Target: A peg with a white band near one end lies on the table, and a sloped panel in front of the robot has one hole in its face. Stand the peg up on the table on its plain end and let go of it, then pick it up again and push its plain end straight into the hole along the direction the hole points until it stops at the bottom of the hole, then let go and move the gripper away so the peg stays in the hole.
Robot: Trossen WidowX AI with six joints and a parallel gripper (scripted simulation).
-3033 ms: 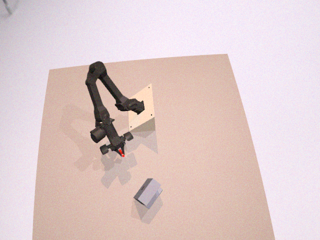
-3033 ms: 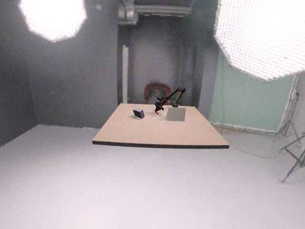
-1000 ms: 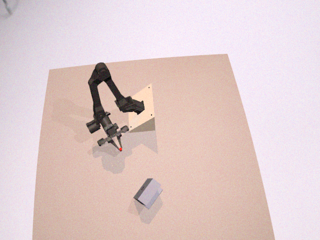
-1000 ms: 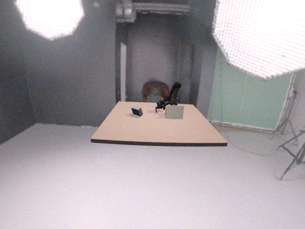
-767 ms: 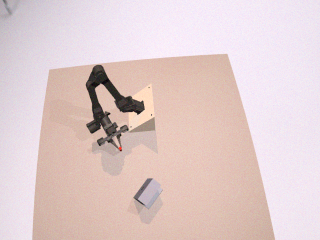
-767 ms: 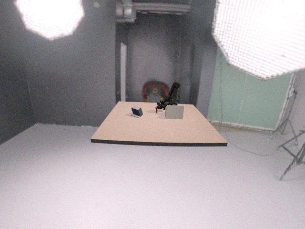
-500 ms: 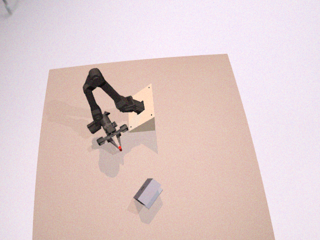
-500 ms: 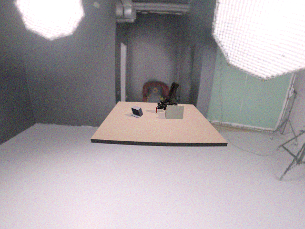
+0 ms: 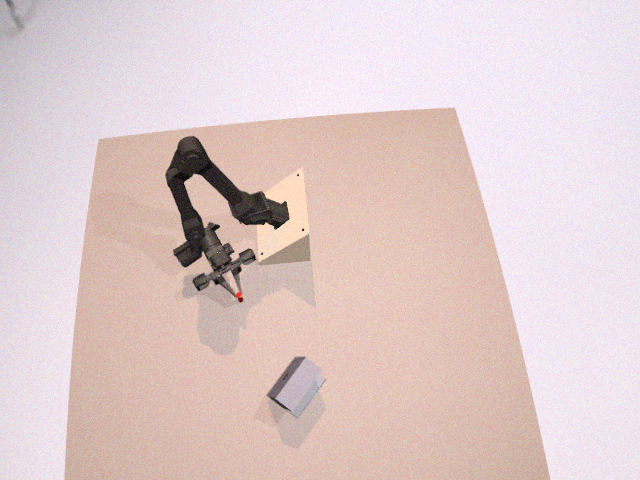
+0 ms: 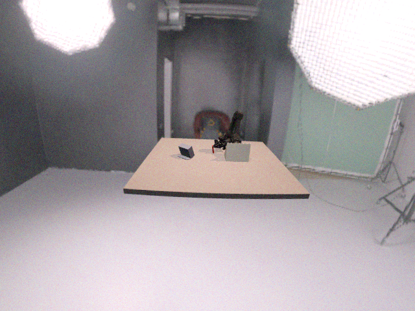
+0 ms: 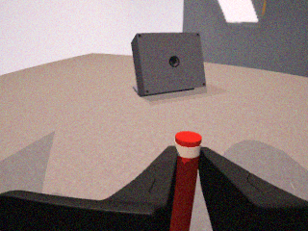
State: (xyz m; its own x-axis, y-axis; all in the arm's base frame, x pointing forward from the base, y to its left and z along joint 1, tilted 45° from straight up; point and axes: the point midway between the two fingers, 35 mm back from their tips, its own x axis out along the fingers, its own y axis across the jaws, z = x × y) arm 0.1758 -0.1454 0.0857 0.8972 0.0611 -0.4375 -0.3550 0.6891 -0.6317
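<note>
Right now the red peg is 1 cm below my gripper tip. Also, from my gripper tip: grey sloped panel: 26 cm ahead, 11 cm to the left, 1 cm below.
</note>
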